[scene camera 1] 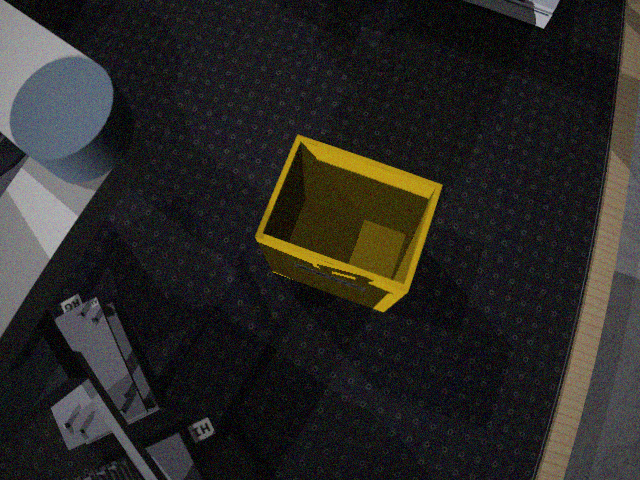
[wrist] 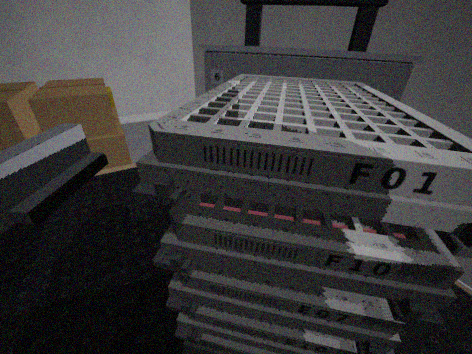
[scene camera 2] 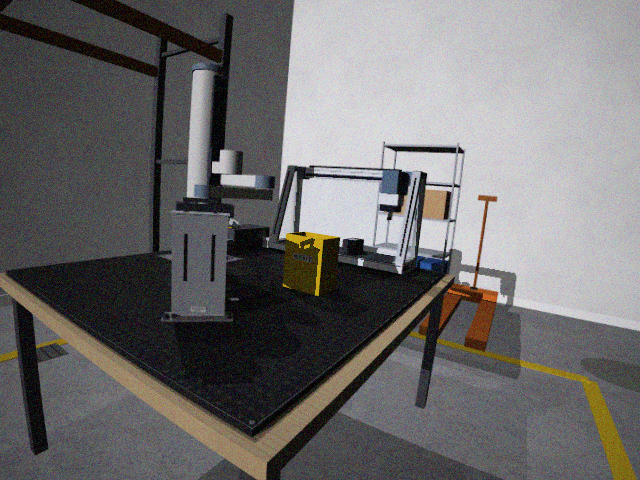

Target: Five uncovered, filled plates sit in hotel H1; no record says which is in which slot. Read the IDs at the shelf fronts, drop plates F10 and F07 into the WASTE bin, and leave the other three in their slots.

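Places are measured from the arm's base along level axes (x back, y right, z up), in metres.
Pixels of known places: gripper, fingertip midpoint: [wrist: 244, 150].
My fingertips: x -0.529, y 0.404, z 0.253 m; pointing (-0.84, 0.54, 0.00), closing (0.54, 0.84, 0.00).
Note:
Ahead of a thing's pixels: the offset from my fingertips to its middle.
In the wrist view, hotel H1 {dy +0.052, dx -0.021, dz -0.080 m} [wrist: 300, 65] [scene camera 2: 199, 289] holds stacked plates close up. Plate F01 {dy +0.025, dx +0.008, dz +0.019 m} [wrist: 250, 159] is uppermost, plate F10 {dy +0.025, dx +0.009, dz -0.009 m} [wrist: 260, 246] is below it, and a dim ID, seemingly E07, marks the plate {dy +0.025, dx +0.008, dz -0.037 m} [wrist: 260, 299] under that. Lower plates are dark or cut off, and F07 cannot be made out. My gripper [wrist: 245, 165] is open and empty; its left finger shows left of the stack, while its right finger is hidden behind the plates. The yellow WASTE bin {dy -0.378, dx -0.117, dz -0.140 m} [scene camera 1: 336, 206] [scene camera 2: 302, 268] stands upright, with no plate visible inside.
The blue-ended arm link [scene camera 1: 62, 108] [scene camera 2: 263, 181] hangs above the table. A pinned nest {dy -0.103, dx +0.145, dz -0.205 m} [scene camera 1: 103, 351] labelled RG stands near the H1 tag {dy -0.085, dx -0.018, dz -0.240 m} [scene camera 1: 201, 429]. A gantry machine [scene camera 2: 419, 206] stands behind the bin. Cardboard boxes [wrist: 75, 115] show at left in the wrist view.

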